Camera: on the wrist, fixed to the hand. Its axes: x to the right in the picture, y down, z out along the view.
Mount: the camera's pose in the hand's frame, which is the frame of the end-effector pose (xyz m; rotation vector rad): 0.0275 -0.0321 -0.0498 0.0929 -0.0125 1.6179
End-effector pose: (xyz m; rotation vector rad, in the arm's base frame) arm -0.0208 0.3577 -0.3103 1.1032 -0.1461 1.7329
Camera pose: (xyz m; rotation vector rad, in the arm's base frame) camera -0.0263 0.4194 -0.3312 -0.8391 0.9771 -2.4493
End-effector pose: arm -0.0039 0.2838 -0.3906 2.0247 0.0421 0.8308
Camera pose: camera -0.0020 0.3486 -0.3828 1.8403 -1.7526 1.7143
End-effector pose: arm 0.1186 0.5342 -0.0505 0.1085 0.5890 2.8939
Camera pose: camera 0.0916 0.5497 -0.1079 -0.4059 -0.3427 -1.6661
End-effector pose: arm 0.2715 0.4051 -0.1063 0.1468 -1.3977 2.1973
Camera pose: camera 0.2727 0.4691 -0.0932 0.8078 0.9143 -1.9425
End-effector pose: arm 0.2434 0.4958 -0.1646 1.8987 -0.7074 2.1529
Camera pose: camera 0.2090 0.5421 -0.1340 -0.6717 1.4514 -1.3926
